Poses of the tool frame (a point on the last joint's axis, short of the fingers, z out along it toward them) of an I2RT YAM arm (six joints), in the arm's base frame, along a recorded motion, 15 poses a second.
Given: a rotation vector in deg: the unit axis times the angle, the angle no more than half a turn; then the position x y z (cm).
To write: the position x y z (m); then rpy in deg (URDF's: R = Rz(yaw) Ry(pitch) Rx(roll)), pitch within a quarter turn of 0, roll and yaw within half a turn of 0. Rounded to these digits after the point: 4 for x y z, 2 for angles.
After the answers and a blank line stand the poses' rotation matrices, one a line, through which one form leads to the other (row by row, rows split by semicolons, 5 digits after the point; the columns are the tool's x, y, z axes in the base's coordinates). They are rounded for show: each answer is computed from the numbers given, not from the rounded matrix.
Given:
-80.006, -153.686, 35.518, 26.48, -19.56, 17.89
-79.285, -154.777, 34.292, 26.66, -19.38, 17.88
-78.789, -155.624, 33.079, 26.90, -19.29, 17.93
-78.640, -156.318, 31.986, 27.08, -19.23, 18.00
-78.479, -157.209, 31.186, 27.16, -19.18, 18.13
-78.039, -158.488, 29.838, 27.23, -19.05, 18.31
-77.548, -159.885, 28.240, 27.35, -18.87, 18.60
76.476, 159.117, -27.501, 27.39, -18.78, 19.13
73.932, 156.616, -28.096, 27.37, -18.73, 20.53
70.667, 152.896, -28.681, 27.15, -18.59, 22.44
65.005, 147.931, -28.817, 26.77, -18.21, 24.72
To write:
0.2648, -0.1956, 0.1789, -157.86, 7.70, 126.51
0.2666, -0.1938, 0.1788, -158.76, 7.53, 127.17
0.2690, -0.1929, 0.1793, -159.61, 7.34, 127.62
0.2708, -0.1923, 0.1800, -160.43, 7.27, 127.84
0.2716, -0.1918, 0.1813, -161.19, 7.47, 128.18
0.2723, -0.1905, 0.1831, -162.32, 7.59, 128.75
0.2735, -0.1887, 0.1860, -163.62, 7.71, 129.36
0.2739, -0.1878, 0.1913, -164.50, 8.77, 129.86
0.2737, -0.1873, 0.2053, -165.08, 11.86, 131.02
0.2715, -0.1859, 0.2244, -165.96, 16.27, 132.40
0.2677, -0.1821, 0.2472, -167.36, 22.51, 135.08

-0.58957 0.77457 -0.22904; 0.79652 0.51047 -0.32401; -0.13405 -0.37346 -0.91791
-0.59892 0.77145 -0.21485; 0.79001 0.52526 -0.31622; -0.13110 -0.35913 -0.92403
-0.60538 0.76964 -0.20290; 0.78563 0.53690 -0.30744; -0.12768 -0.34553 -0.92968
-0.60857 0.77007 -0.19138; 0.78335 0.54461 -0.29960; -0.12648 -0.33224 -0.93467
-0.61291 0.76997 -0.17743; 0.77940 0.55221 -0.29599; -0.12992 -0.31970 -0.93857
-0.62045 0.76816 -0.15802; 0.77303 0.56509 -0.28826; -0.13213 -0.30101 -0.94442
-0.62849 0.76577 -0.13639; 0.76616 0.57922 -0.27840; -0.13419 -0.27947 -0.95073
-0.63336 0.76584 -0.11108; 0.75870 0.58626 -0.28405; -0.15241 -0.26418 -0.95235
-0.64230 0.76378 -0.06398; 0.73839 0.59424 -0.31883; -0.20550 -0.25203 -0.94565
-0.64736 0.76217 0.00415; 0.70885 0.60406 -0.36420; -0.28010 -0.23283 -0.93131
-0.65416 0.74831 0.11000; 0.65231 0.63179 -0.41873; -0.38284 -0.20217 -0.90142

